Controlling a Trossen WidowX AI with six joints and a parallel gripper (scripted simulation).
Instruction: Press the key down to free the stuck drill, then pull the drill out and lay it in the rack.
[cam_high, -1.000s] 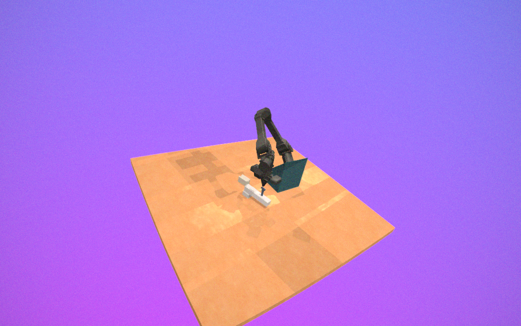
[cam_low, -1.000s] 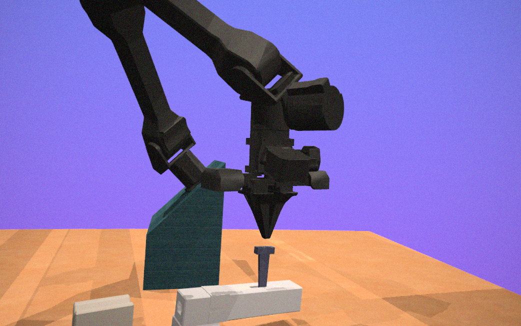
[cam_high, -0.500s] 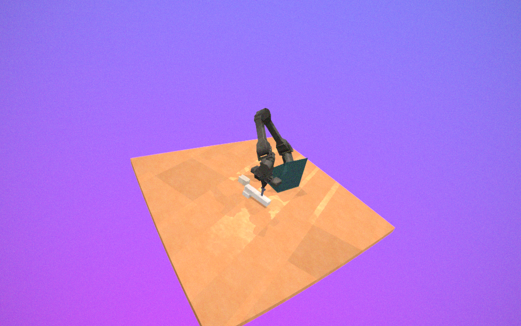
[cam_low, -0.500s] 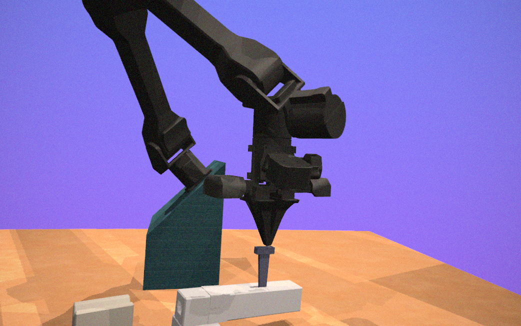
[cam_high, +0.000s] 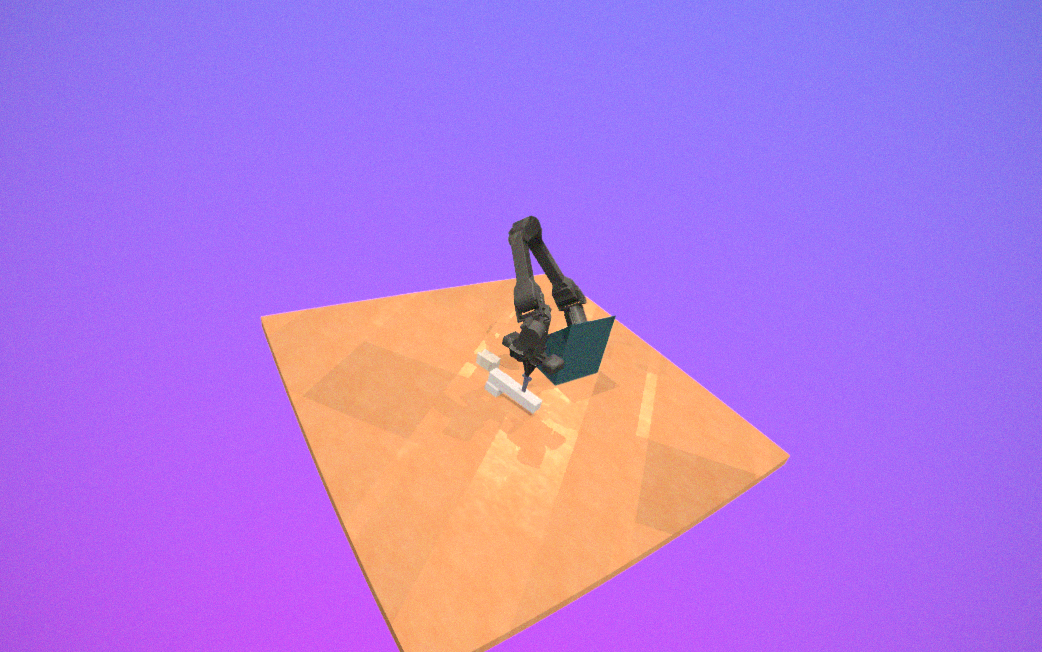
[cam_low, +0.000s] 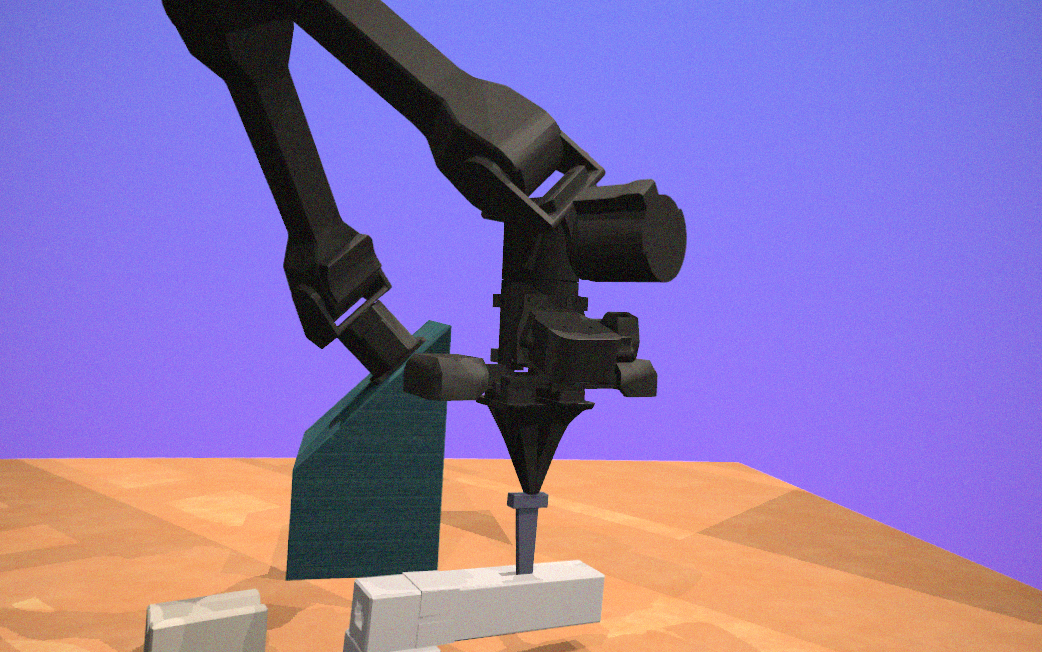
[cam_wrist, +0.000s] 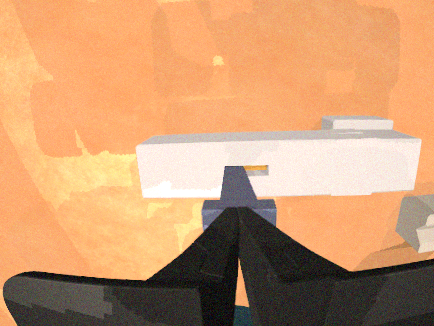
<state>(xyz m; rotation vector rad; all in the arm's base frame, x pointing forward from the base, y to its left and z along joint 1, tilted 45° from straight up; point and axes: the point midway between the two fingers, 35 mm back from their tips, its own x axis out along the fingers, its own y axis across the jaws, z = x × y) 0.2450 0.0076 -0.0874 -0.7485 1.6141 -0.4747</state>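
Right now my gripper tip is 30 mm above the dark blue t-shaped key. The rest, counted from my gripper tip: drill (70 mm below, 60 mm to the right, 10 mm ahead); housing (80 mm below, 40 mm to the right, 10 mm ahead); grey rack (220 mm to the right, 100 mm below, 30 mm behind).
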